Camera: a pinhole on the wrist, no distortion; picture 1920 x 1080 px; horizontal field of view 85.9 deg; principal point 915.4 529.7 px. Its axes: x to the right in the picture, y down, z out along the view. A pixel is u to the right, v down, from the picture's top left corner.
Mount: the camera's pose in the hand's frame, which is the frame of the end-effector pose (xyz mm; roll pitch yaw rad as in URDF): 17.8 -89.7 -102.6 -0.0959 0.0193 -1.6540
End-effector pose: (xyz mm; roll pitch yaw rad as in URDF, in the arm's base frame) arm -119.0 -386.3 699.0 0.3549 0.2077 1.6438
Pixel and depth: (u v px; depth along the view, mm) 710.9 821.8 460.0
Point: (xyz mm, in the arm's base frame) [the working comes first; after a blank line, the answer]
In the camera's frame: -91.2 130.3 460.0

1.9 -118.2 966.9
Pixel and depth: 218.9 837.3 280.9
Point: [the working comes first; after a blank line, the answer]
In the camera's frame: -189.7 83.8 280.9

-151.7 -208.8 856.7
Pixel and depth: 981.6 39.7 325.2
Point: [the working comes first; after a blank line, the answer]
In the camera's frame: 20.9 -154.5 325.2

67.3 -439.4 900.7
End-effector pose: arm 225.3 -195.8 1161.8 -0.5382 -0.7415 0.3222
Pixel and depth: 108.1 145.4 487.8
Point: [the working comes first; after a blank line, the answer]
In the camera's frame: -381.9 -181.8 487.8

-108.1 177.7 1252.0
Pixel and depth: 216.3 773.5 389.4
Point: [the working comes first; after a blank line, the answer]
In the camera's frame: -264.0 92.1 389.4

151.0 71.9 1394.4
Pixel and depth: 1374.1 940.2 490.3
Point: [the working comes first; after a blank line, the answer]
In the camera's frame: 218.1 195.2 490.3

115.5 -340.8 1680.0
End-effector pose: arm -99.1 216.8 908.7 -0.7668 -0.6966 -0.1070
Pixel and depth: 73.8 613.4 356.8
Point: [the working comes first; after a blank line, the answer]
In the camera's frame: -291.2 29.0 356.8

-20.1 523.0 1016.3
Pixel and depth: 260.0 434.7 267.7
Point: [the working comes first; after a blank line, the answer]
In the camera's frame: -170.1 -24.7 267.7

-100.8 389.2 983.5
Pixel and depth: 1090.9 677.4 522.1
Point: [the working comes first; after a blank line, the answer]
In the camera's frame: 88.8 74.8 522.1

-257.6 374.9 1325.4
